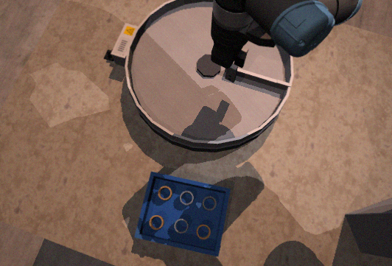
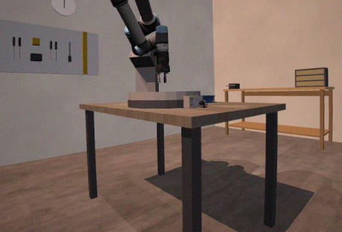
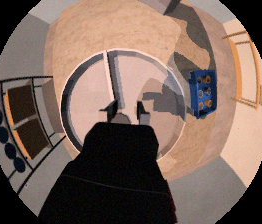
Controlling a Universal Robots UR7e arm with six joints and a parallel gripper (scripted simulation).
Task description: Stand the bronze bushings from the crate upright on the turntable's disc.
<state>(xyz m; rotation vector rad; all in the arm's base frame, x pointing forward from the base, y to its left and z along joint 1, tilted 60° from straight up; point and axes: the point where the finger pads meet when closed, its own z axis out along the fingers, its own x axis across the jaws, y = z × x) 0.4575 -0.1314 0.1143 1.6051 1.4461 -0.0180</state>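
The blue crate lies 32 cm to the left of my hand, 13 cm below it and 8 cm ahead of it. From my hand the other things lie so: turntable disc: 10 cm below, 6 cm ahead, 5 cm to the right.
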